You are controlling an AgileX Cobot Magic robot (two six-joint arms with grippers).
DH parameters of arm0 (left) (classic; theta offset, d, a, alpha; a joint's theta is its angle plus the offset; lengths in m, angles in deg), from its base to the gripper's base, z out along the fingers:
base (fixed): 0 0 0 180
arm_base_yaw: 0 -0.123 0 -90
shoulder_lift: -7.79 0 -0.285 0
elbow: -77.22 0 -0.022 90
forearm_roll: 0 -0.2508 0 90
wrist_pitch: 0 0 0.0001 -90
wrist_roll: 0 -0.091 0 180
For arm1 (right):
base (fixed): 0 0 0 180
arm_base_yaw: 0 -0.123 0 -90
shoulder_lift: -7.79 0 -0.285 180
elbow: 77.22 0 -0.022 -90
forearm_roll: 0 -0.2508 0 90
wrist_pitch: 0 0 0.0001 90
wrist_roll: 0 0.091 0 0
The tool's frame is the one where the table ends.
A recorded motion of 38 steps. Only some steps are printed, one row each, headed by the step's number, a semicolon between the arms.
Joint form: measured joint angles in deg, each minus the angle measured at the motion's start. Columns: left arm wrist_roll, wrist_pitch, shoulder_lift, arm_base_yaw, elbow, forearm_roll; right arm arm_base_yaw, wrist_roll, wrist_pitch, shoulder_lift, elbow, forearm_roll.
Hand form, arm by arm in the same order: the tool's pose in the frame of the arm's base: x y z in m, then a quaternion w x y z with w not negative. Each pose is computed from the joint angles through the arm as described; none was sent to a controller.
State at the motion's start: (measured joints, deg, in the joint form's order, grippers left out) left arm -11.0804 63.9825 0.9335 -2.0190 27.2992 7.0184; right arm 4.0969 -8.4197 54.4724 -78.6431 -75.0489 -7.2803
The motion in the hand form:
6: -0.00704 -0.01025 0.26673 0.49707 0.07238 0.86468 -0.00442; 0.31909 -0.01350 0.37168 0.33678 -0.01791 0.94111 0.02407
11: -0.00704 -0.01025 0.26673 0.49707 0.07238 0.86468 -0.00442; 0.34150 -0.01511 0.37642 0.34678 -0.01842 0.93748 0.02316
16: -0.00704 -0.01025 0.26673 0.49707 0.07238 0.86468 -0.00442; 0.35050 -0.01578 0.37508 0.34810 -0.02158 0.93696 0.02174
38: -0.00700 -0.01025 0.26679 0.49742 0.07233 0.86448 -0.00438; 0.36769 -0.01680 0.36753 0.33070 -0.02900 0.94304 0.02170
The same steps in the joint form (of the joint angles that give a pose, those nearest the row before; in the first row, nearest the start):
6: 0.00 0.00 0.00 0.00 0.00 0.00; 0.00 -0.07 -0.53 -6.14 -7.56 0.00
11: 0.00 0.00 0.00 0.00 0.00 0.00; 0.00 -0.07 -0.53 -10.54 -13.18 0.00
16: 0.00 0.00 0.00 0.00 0.00 0.00; 0.00 -0.48 -0.75 -12.32 -14.90 0.00
38: 0.00 -0.05 0.00 0.00 0.00 0.00; 0.00 -1.26 1.02 -16.34 -18.53 0.00

